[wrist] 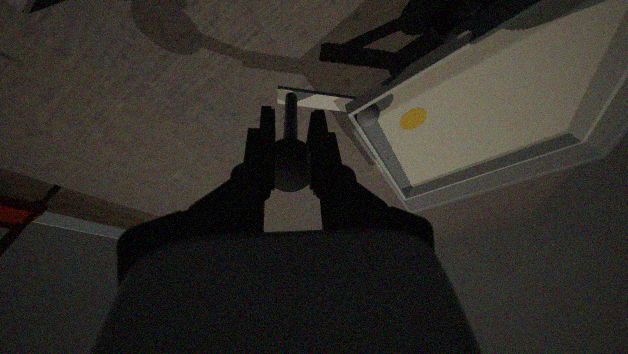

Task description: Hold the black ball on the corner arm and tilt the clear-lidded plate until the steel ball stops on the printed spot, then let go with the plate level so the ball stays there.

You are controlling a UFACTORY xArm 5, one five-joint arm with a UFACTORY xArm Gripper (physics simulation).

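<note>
My gripper point(292, 127) is shut on the black ball point(291, 165), which sits between the fingers; they cover its left and right sides. A dark rod point(290, 120) runs from the ball towards the pale corner arm point(327, 102). The arm meets the left corner of the plate point(500, 176), which lies to the right of my gripper. The steel ball point(368, 114) is inside that left corner, off the printed spot. The yellow-orange printed spot point(413, 118) lies a little to its right, with a gap between them. The clear lid cannot be made out in this dark view.
A dark framed structure point(357, 54) stands along the plate's upper edge. A red object point(14, 215) with dark bars shows at the left edge, above a grey surface point(55, 270). Shadows cross the brown tabletop point(150, 130) at the top.
</note>
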